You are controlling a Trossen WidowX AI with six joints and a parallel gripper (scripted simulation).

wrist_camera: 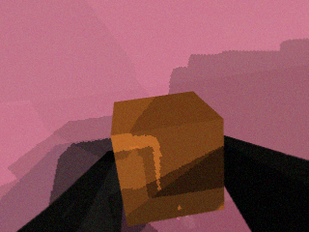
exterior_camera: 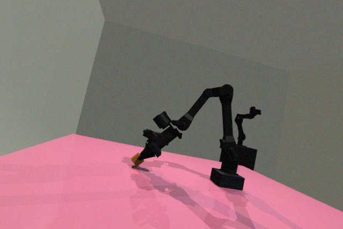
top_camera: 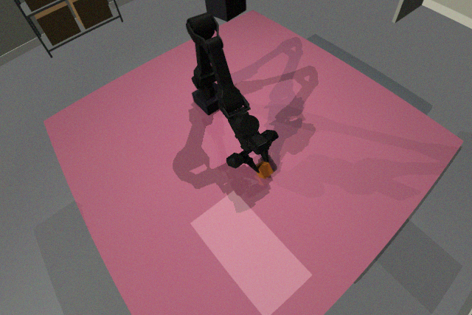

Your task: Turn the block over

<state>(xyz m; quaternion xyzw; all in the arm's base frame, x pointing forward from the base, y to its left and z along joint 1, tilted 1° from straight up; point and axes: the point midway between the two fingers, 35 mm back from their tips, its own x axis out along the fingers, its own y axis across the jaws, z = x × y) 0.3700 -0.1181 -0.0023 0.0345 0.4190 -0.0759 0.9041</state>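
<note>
Right now the block is 1 cm behind my gripper tip and 1 cm below it.
</note>
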